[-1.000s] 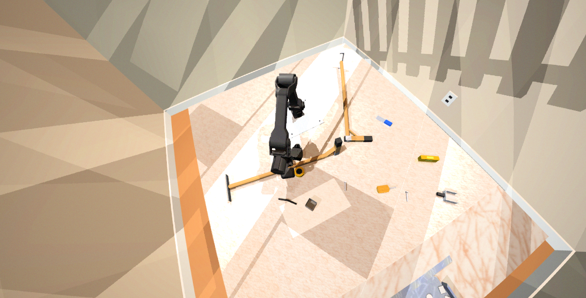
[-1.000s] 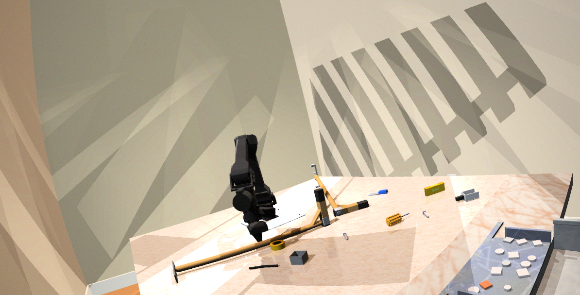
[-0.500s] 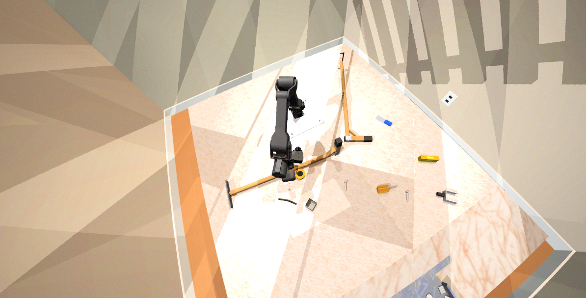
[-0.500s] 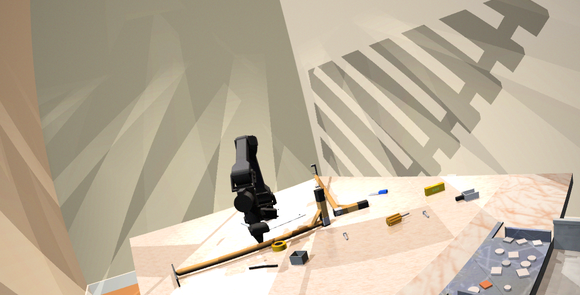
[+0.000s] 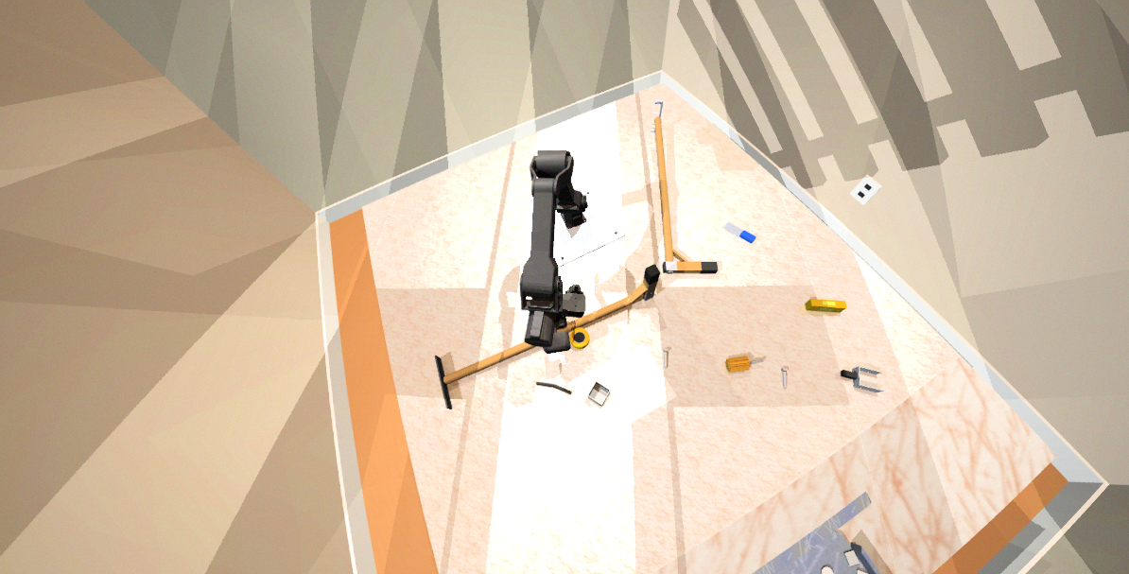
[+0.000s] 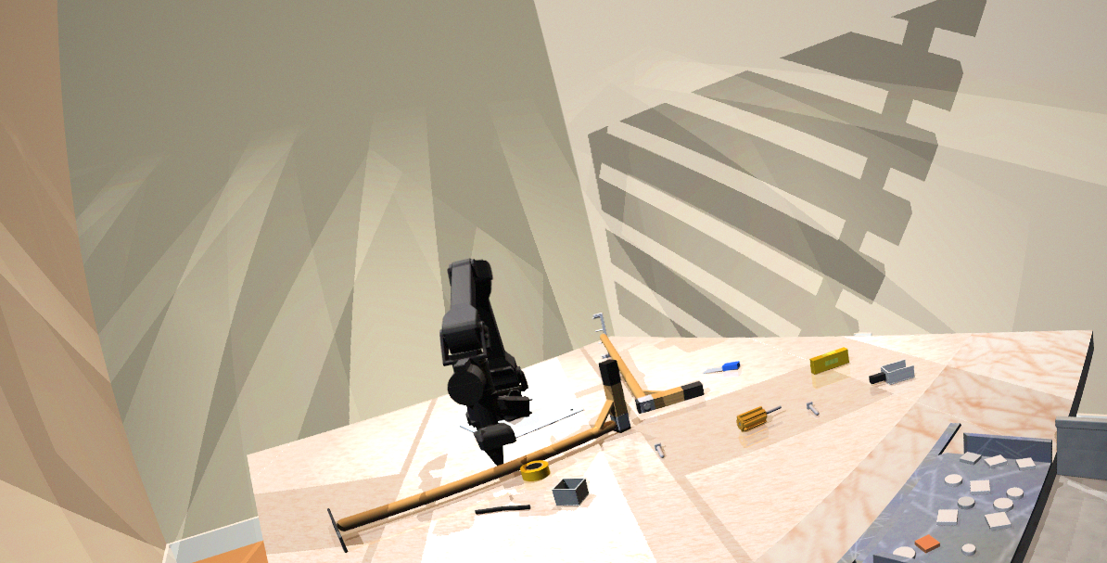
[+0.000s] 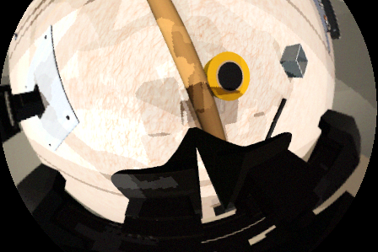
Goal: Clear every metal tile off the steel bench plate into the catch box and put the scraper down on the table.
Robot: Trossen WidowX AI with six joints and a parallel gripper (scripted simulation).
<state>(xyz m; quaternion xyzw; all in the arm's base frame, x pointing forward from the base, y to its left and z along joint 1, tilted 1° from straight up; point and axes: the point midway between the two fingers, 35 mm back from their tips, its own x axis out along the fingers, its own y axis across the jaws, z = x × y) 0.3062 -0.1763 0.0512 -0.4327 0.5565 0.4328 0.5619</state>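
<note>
Now: gripper tip 5 cm below the long scraper, 3 cm to the left of it and 2 cm short of it. Also, from my gripper tip: grey box (20 cm ahead, 3 cm to the left, 1 cm below); yellow tape roll (6 cm ahead, 4 cm to the left, 1 cm below); black strip (14 cm ahead, 7 cm to the right, 1 cm below).
</note>
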